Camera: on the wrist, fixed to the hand. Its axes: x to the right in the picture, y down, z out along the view.
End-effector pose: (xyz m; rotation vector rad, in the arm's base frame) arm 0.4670 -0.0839 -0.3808 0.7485 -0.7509 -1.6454
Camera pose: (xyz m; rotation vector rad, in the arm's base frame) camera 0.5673 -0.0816 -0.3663 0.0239 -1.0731 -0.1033
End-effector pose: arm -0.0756 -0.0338 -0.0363 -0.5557 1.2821 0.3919
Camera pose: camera -0.1759 -0.0195 -0.0407 0.7927 1.4680 1.5846
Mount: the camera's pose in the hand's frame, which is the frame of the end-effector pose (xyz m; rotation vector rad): -0.0211 0.0690 -0.0712 0.1679 -0.0441 1.6383
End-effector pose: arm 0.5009 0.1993 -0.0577 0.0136 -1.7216 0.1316
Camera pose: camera 0.5684 0.2732 -0.0734 -1.2720 -1.3450 1.4530
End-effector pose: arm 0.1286 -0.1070 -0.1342 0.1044 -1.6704 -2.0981
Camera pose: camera 0.1918 -0.1744 -0.0926 -0.9252 -1.1180 -0.6857
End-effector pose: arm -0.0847 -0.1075 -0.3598 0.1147 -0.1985 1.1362
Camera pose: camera -0.1489 -0.0838 -0.4346 0.1179 -0.2259 2.7863
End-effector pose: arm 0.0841 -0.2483 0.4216 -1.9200 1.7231 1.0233
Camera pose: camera 0.0371 -0.2957 0.4979 -0.0118 -2.7990 -1.0389
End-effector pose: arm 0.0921 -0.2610 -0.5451 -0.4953 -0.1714 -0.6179
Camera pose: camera 0.1166 -0.2368 -0.6404 -0.3394 0.1650 1.0017
